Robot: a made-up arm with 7 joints.
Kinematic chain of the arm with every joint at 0, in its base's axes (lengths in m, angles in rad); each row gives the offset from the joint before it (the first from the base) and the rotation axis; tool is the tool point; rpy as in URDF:
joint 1: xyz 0 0 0 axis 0.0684 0.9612 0.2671
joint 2: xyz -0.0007 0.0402 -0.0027 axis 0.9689 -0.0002 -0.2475
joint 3: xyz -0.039 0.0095 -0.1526 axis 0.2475 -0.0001 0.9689
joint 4: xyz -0.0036 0 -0.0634 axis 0.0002 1 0
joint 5: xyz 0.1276 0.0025 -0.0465 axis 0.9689 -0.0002 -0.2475
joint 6: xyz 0.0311 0 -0.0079 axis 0.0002 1 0
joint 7: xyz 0.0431 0 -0.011 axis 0.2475 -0.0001 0.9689
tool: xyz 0 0 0 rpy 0 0.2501 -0.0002
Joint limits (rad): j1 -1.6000..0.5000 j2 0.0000..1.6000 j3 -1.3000..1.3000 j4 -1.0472..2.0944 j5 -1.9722..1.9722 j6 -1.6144..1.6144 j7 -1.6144..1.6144
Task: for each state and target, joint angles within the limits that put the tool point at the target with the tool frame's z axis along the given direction. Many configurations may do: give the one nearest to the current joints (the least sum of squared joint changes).
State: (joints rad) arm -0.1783 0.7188 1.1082 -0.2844 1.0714 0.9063 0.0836
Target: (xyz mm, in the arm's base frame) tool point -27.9 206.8 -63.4 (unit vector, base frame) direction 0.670 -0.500 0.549
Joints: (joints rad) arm 0.3603 0.0380 1.3000 -0.9621 0.3685 0.4586 0.0836
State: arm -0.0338 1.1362 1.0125 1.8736 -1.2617 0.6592 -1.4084
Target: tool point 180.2 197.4 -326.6 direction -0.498 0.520 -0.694
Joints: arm -0.6935 0.7163 1.2997 2.0868 -1.4140 0.6249 -1.4084
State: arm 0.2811 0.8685 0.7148 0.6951 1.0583 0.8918 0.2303
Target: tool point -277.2 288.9 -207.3 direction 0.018 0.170 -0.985
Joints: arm 0.4924 0.6348 0.6669 1.5924 1.1165 0.6894 0.2304
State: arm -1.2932 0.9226 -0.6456 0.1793 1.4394 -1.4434 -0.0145
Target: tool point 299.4 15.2 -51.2 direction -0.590 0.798 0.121
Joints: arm -1.5964 0.8539 -1.2954 0.1161 1.1419 -1.6144 -0.0144
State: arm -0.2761 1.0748 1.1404 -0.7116 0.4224 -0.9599 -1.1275
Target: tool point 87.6 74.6 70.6 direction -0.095 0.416 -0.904
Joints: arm -0.5359 1.5304 0.6418 -1.0472 0.7247 -0.8813 -1.1275
